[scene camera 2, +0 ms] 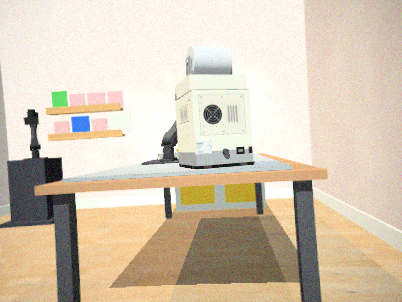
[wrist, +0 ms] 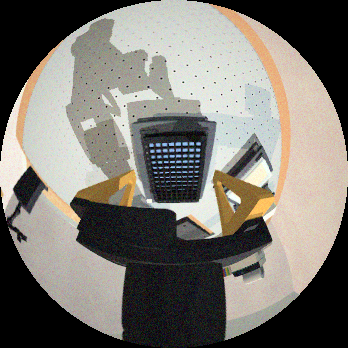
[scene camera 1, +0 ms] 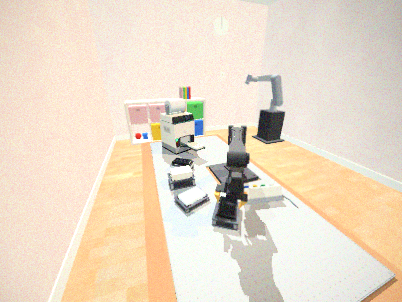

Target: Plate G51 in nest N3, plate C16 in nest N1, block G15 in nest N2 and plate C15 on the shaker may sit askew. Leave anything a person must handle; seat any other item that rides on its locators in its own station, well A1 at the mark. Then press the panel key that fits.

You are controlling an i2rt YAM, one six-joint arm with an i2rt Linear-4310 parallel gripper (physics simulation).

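A black block or plate with a grid of wells, bluish inside (wrist: 172, 167) (scene camera 1: 228, 207), sits in a dark grey nest (wrist: 211, 135) (scene camera 1: 226, 225). Whether it is fully seated I cannot tell. My gripper (wrist: 174, 173) (scene camera 1: 231, 199) is open, its yellow fingers on either side of the block, nothing held. A white-topped plate (scene camera 1: 192, 196) (wrist: 257, 176) lies on a station left of the arm in scene camera 1. Another white-topped item (scene camera 1: 181, 173) stands behind it on a station. A low black item (scene camera 1: 183, 162) is farther back. Labels and well marks are unreadable.
The key panel (scene camera 1: 265, 193) with coloured keys stands right of the arm in scene camera 1, its cable trailing right. A cream machine (scene camera 1: 176, 132) (scene camera 2: 224, 115) with an extended tray (scene camera 1: 194, 146) stands at the far end. The arm's dark base plate (scene camera 1: 216, 172) lies behind the gripper.
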